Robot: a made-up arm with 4 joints. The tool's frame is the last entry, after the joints. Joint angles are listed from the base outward. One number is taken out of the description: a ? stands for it. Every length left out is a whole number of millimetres.
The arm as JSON. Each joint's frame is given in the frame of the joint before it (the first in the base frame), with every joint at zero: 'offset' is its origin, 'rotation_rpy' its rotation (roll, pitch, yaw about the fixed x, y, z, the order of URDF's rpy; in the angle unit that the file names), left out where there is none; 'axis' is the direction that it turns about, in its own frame. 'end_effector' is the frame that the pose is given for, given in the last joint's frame.
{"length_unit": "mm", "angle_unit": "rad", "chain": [
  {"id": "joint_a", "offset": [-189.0, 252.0, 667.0], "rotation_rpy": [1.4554, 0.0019, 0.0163], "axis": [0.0, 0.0, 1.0]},
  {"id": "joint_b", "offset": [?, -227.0, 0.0], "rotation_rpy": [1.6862, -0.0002, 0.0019], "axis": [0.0, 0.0, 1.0]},
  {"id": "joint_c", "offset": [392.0, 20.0, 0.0], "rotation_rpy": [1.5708, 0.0, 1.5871], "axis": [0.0, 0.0, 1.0]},
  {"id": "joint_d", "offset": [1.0, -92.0, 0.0], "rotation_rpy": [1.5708, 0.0, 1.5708], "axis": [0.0, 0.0, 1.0]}
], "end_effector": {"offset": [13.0, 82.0, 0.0], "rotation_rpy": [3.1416, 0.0, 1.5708]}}
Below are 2 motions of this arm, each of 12 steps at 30 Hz.
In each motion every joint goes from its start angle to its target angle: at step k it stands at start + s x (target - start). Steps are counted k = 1, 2, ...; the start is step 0. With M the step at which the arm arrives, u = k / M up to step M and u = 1 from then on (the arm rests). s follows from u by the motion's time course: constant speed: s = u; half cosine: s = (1 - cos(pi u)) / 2; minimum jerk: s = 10 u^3 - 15 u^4 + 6 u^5.
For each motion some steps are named. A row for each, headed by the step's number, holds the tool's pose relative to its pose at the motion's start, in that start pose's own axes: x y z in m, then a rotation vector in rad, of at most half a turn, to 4 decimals.
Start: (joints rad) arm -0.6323 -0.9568 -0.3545 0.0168
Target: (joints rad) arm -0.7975 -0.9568 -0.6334 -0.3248
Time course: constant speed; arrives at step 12
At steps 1, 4, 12:
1: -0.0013 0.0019 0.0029 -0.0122 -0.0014 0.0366
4: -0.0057 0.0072 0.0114 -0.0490 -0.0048 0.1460
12: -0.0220 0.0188 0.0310 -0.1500 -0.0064 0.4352

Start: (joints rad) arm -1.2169 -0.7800 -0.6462 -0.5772
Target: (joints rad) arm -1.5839 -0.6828 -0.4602 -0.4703
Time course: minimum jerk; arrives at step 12
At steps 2, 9, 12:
2: -0.0009 0.0011 0.0000 0.0121 -0.0098 0.0067
9: -0.0246 0.0305 0.0015 0.3153 -0.2148 0.1807
12: -0.0279 0.0344 0.0017 0.3525 -0.2349 0.2034

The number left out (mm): -269.0
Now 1 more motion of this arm.
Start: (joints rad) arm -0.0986 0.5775 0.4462 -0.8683
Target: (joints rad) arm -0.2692 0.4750 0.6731 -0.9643
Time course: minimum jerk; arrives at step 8
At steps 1, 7, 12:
1: -0.0001 0.0007 0.0001 0.0012 -0.0018 0.0042
7: -0.0076 0.0460 0.0078 0.0886 -0.1044 0.2585
12: -0.0078 0.0468 0.0079 0.0903 -0.1060 0.2628

